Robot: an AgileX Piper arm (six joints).
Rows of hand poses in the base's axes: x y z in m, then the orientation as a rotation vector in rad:
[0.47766 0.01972 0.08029 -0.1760 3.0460 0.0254]
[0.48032 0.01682 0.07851 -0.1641 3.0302 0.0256]
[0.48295 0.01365 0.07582 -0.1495 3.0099 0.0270]
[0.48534 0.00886 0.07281 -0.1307 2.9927 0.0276]
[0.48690 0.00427 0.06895 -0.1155 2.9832 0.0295]
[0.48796 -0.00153 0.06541 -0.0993 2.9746 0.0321]
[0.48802 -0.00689 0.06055 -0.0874 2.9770 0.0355]
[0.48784 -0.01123 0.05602 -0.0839 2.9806 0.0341]
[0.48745 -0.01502 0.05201 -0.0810 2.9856 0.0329]
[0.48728 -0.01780 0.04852 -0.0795 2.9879 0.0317]
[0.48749 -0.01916 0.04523 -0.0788 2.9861 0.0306]
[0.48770 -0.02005 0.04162 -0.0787 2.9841 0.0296]
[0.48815 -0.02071 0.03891 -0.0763 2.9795 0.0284]
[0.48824 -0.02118 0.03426 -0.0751 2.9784 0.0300]
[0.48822 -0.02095 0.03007 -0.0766 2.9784 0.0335]
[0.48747 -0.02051 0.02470 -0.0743 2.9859 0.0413]
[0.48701 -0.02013 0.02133 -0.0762 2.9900 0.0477]
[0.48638 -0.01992 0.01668 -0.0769 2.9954 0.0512]
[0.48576 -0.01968 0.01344 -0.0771 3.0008 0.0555]
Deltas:
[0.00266 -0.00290 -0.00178 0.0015 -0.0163 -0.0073]
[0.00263 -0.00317 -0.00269 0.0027 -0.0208 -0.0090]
[0.00239 -0.00479 -0.00301 0.0022 -0.0179 -0.0120]
[0.00156 -0.00459 -0.00386 0.0025 -0.0099 -0.0098]
[0.00106 -0.00580 -0.00354 0.0030 -0.0089 -0.0105]
[0.00006 -0.00536 -0.00486 0.0028 0.0022 -0.0078]
[-0.00018 -0.00434 -0.00453 -0.0009 0.0035 -0.0024]
[-0.00039 -0.00379 -0.00401 -0.0008 0.0049 -0.0020]
[-0.00017 -0.00278 -0.00349 -0.0008 0.0022 -0.0011]
[0.00021 -0.00136 -0.00329 -0.0006 -0.0018 -0.0005]
[0.00021 -0.00089 -0.00361 -0.0006 -0.0020 -0.0001]
[0.00045 -0.00066 -0.00271 -0.0005 -0.0047 -0.0016]
[0.00009 -0.00047 -0.00465 0.0012 -0.0011 -0.0007]
[-0.00002 0.00023 -0.00419 0.0023 0.0001 0.0012]
[-0.00075 0.00044 -0.00537 0.0051 0.0077 -0.0012]
[-0.00046 0.00038 -0.00337 0.0040 0.0043 0.0016]
[-0.00063 0.00021 -0.00465 0.0021 0.0055 0.0006]
[-0.00062 0.00024 -0.00324 0.0026 0.0055 0.0003]

